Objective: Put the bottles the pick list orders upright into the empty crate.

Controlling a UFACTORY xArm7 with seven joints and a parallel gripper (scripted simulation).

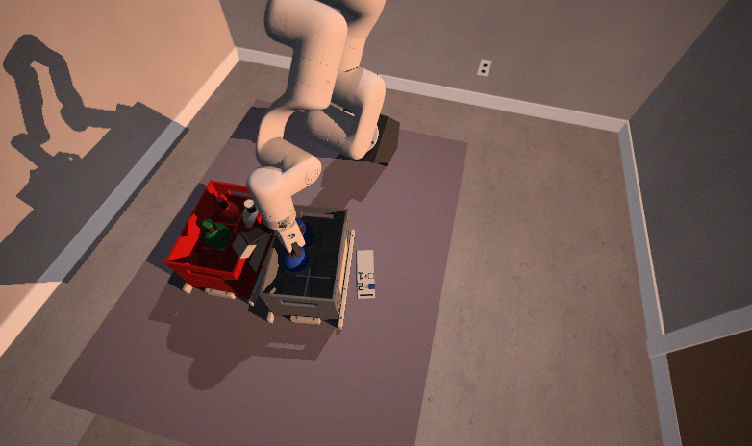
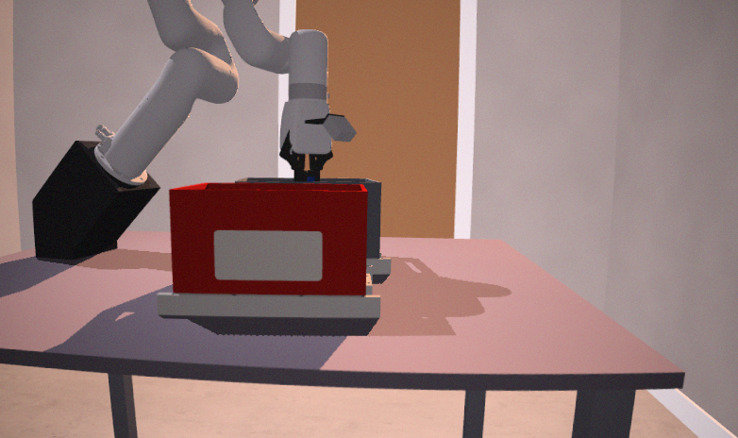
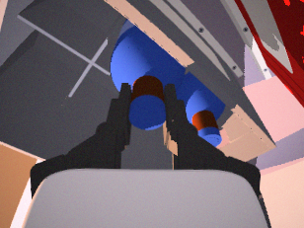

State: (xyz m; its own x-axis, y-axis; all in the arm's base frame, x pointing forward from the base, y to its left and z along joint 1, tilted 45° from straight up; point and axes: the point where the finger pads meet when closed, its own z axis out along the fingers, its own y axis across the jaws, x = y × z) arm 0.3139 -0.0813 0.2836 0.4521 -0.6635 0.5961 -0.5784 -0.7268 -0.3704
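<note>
My hand is 90 mm above the grey crate and 40 mm to the right of it. The rest, counted from my hand: pick list 190 mm to the left, 170 mm below, 10 mm behind; then white bottle 150 mm to the right, 140 mm behind, 90 mm below; then red crate 200 mm to the right, 90 mm below, 60 mm behind.
</note>
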